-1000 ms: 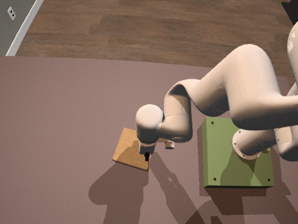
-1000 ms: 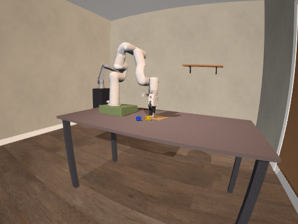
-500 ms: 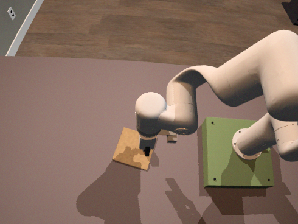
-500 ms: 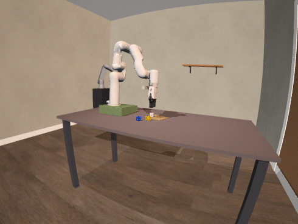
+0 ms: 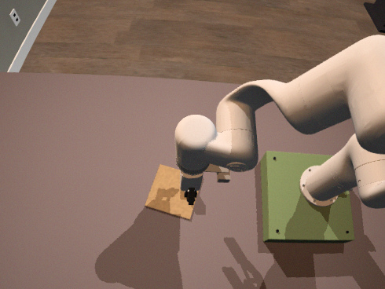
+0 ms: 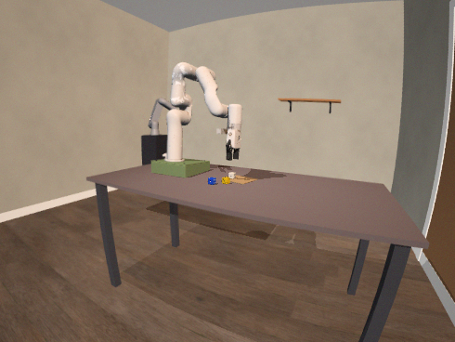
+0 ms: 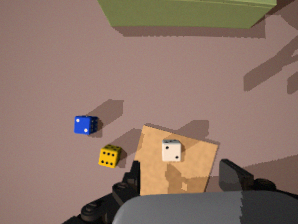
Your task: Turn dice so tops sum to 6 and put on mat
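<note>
The blue die is 5 cm behind my hand, 15 cm to the right of it and 10 cm below it. From my hand the other things lie so: yellow die: 1 cm ahead, 11 cm to the right, 10 cm below; then tan mat: 5 cm ahead, 11 cm below; then white die: 10 cm below.
</note>
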